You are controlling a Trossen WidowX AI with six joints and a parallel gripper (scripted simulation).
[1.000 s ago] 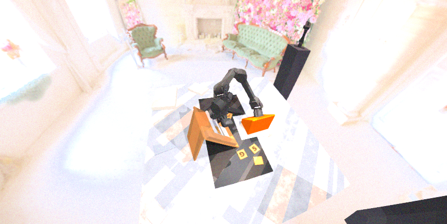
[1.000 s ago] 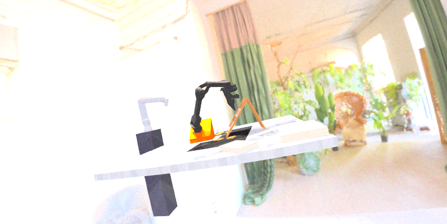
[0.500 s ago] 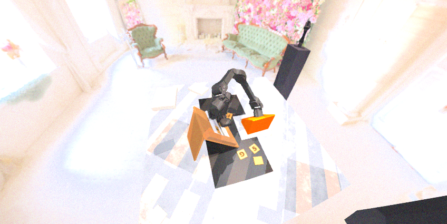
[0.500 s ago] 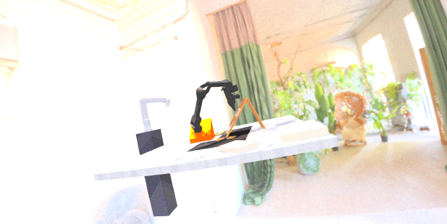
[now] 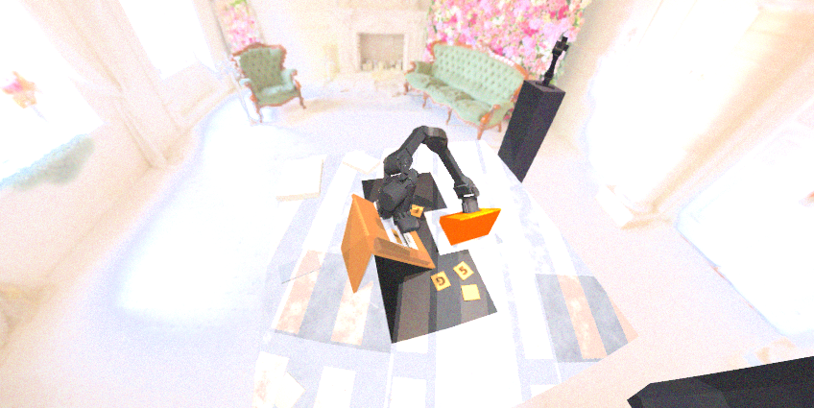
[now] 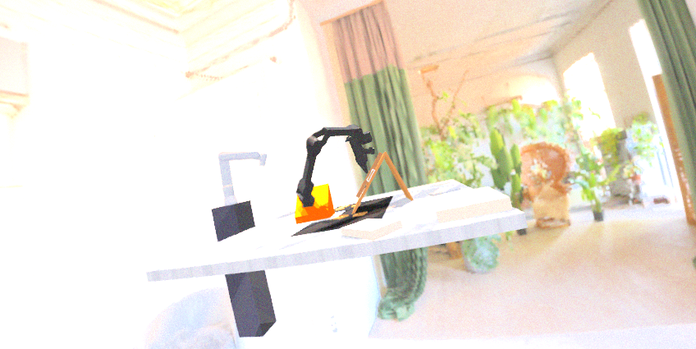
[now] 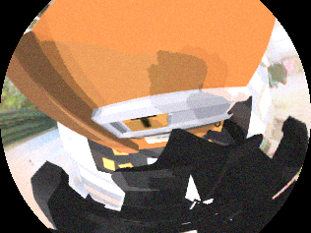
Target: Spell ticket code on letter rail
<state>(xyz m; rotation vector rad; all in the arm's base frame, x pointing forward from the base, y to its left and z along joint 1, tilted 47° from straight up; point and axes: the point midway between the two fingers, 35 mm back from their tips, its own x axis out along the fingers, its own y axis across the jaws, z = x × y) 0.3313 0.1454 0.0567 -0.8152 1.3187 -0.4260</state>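
The tile marked g lies 180 mm below my gripper tip, 160 mm to the left of it and 140 mm behind it. From my gripper tip the other things lie so: black mat: 180 mm below, 140 mm behind, 60 mm to the right; then tile marked 5: 240 mm behind, 180 mm below, 150 mm to the left; then ticket: 100 mm below, 50 mm behind, 10 mm to the left.
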